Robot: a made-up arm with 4 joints.
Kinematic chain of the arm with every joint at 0, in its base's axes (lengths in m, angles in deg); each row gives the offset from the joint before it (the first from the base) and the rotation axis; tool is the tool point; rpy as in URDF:
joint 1: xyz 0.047 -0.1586 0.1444 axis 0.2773 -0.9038 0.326
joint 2: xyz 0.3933 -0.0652 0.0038 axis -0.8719 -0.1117 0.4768
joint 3: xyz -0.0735 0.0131 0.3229 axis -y
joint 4: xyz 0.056 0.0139 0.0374 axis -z
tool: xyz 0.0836 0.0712 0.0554 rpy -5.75 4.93 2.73
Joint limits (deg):
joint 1: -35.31..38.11
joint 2: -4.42..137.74
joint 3: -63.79..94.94
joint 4: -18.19..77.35
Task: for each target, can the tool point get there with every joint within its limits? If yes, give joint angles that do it. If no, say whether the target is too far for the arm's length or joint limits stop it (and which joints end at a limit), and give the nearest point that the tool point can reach.
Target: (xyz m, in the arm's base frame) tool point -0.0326 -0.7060 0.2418
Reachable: no: joint limits stop it (at a limit: joint 1, joint 2, joint 3, joint 4) | nearest point 0.0063 -0.3576 0.6281 | short by 0.522 m
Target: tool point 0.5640 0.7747 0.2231
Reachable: no: too far | nearest point 0.3593 0.1670 0.2400 | short by 0.641 m
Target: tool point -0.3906 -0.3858 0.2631
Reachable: no: joint limits stop it (at a limit: joint 1, joint 2, joint 3, joint 4) | nearest point -0.0742 -0.1803 0.0917 | short by 0.414 m
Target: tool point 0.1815 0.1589 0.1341
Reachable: yes | joints -24.49 92.24 47.49 29.95
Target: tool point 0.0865 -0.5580 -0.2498
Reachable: no: joint limits stop it (at a limit: joint 1, joint 2, joint 3) | nearest point 0.1040 -0.2210 -0.1319 | short by 0.357 m
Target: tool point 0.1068 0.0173 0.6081
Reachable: yes | joints 18.80 44.54 65.25 57.42
